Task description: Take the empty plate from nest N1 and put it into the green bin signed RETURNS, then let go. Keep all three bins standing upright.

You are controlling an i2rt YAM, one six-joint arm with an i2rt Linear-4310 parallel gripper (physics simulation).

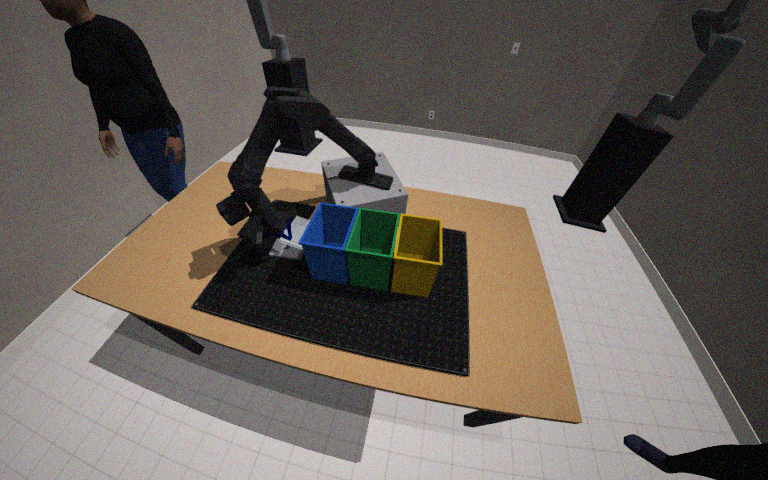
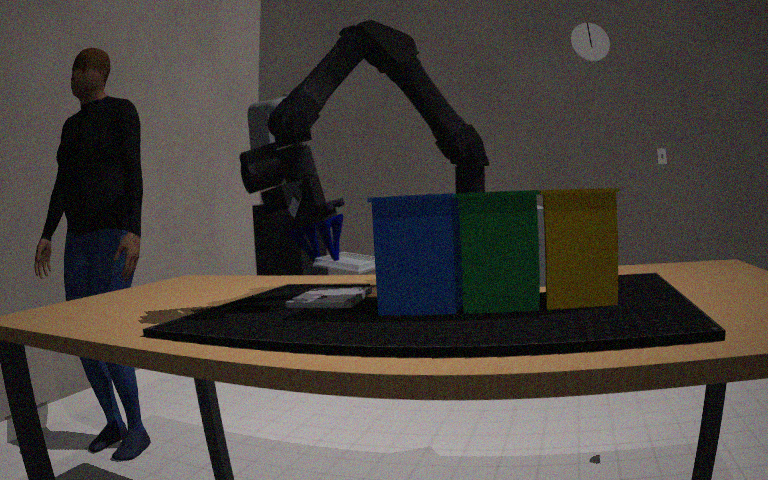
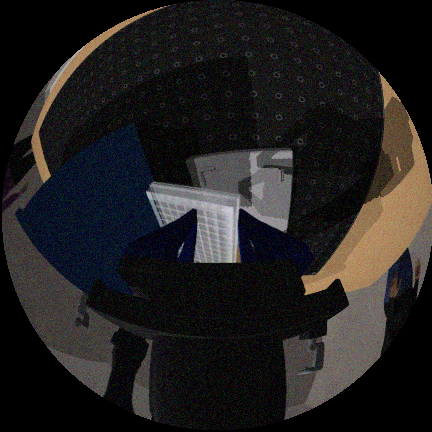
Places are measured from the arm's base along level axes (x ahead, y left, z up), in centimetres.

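Where they show: gripper, fingertip midpoint: [image 1: 286, 238] [image 2: 327, 263] [image 3: 217, 214]; arm's base, origin of the base link: [image 1: 366, 178].
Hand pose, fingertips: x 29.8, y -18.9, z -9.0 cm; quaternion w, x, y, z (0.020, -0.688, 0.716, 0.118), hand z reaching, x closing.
Things, the pixels of their top centre, and the offset from my fingertips. Level surfaces: height alone.
- grey nest, middle of its top: [image 3: 245, 212] [image 2: 330, 292] [image 1: 291, 238] dx -4.9, dy -2.3, dz -5.9 cm
- green bin, middle of its top: [image 2: 500, 192] [image 1: 374, 230] dx -2.5, dy +30.2, dz +10.6 cm
- blue bin, middle of its top: [image 3: 59, 267] [image 2: 421, 195] [image 1: 330, 224] dx -1.2, dy +17.1, dz +10.6 cm
- yellow bin, middle of its top: [image 2: 576, 189] [image 1: 419, 237] dx -3.8, dy +43.4, dz +10.6 cm
- black mat, its level: dz -7.4 cm
A pale, gridded plate [image 1: 301, 225] [image 2: 357, 262] [image 3: 216, 231] is between the blue fingers of my gripper [image 1: 287, 233] [image 2: 326, 258] [image 3: 217, 214], which is shut on it. The plate hangs above the grey nest [image 1: 286, 250] [image 2: 328, 298] [image 3: 225, 172] on the mat, clear of it, and left of the bins. No nest label is readable. The green bin [image 1: 369, 271] [image 2: 499, 254] stands upright between the blue bin [image 1: 327, 263] [image 2: 416, 257] [image 3: 100, 215] and the yellow bin [image 1: 416, 278] [image 2: 580, 251], both upright. The RETURNS sign does not show.
The bins stand in a row on the black mat [image 1: 339, 328] [image 2: 430, 339] [image 3: 280, 45]. The blue bin is closest to my gripper. The grey arm base [image 1: 362, 196] stands behind them. A person [image 1: 113, 67] [image 2: 104, 164] stands beyond the table's left side.
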